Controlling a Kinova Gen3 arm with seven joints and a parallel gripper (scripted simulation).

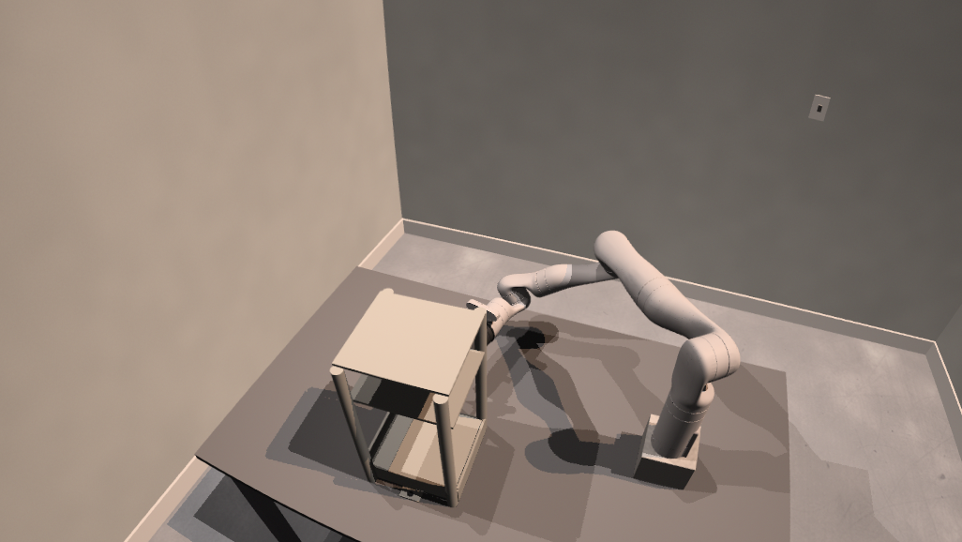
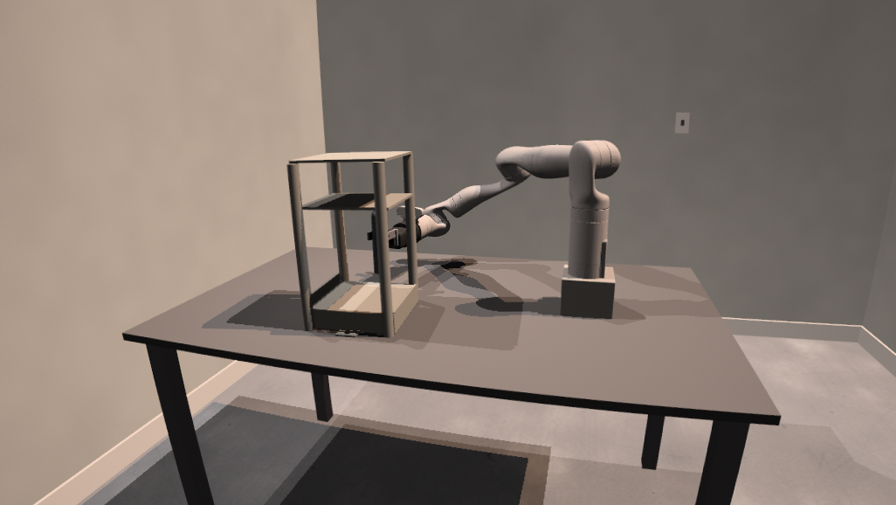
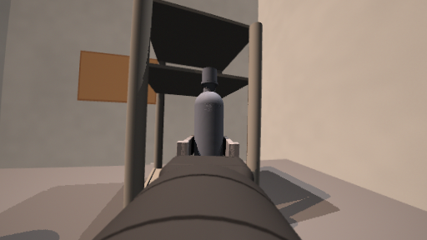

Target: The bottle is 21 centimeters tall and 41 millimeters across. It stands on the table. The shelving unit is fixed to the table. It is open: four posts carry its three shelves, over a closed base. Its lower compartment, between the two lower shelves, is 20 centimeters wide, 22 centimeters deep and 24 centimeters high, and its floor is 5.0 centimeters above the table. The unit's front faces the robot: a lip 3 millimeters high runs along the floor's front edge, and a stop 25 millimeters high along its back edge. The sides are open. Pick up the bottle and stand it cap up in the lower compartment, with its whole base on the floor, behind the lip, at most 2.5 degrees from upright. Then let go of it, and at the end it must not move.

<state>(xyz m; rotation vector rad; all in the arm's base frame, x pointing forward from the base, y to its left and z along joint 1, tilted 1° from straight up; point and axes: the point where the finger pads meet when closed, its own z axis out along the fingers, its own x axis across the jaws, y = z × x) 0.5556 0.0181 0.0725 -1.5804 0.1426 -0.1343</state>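
Now: the shelving unit 150 mm to the left of my hand, 30 mm above it and 10 mm behind it.
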